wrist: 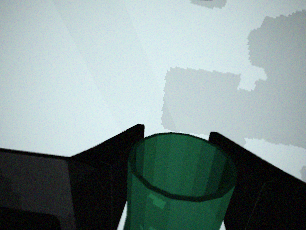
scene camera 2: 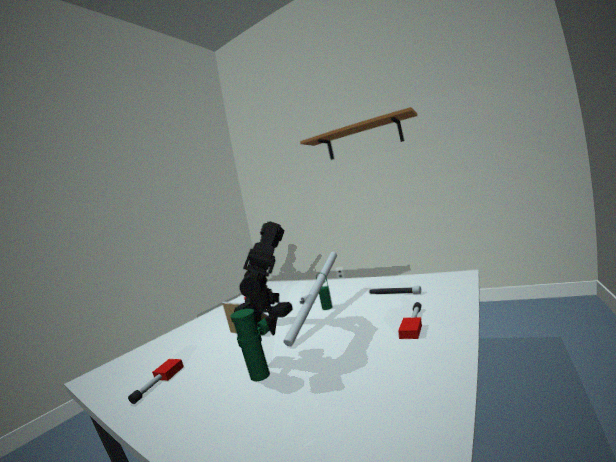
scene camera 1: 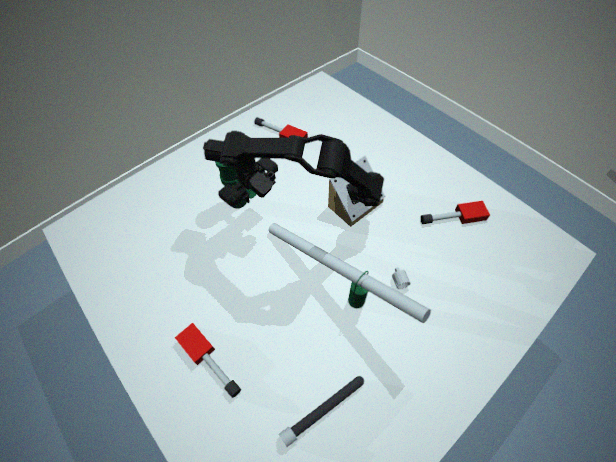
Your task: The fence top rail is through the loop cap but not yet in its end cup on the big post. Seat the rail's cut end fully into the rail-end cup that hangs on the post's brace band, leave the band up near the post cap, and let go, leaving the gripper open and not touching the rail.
Labels:
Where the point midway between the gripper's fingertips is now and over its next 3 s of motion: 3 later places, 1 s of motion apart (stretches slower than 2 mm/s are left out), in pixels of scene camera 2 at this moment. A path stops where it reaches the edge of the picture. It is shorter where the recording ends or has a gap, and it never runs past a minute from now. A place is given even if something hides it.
The gripper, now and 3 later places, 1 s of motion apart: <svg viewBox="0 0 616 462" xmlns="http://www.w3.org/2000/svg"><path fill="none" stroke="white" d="M268 334L270 332L280 296L289 283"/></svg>

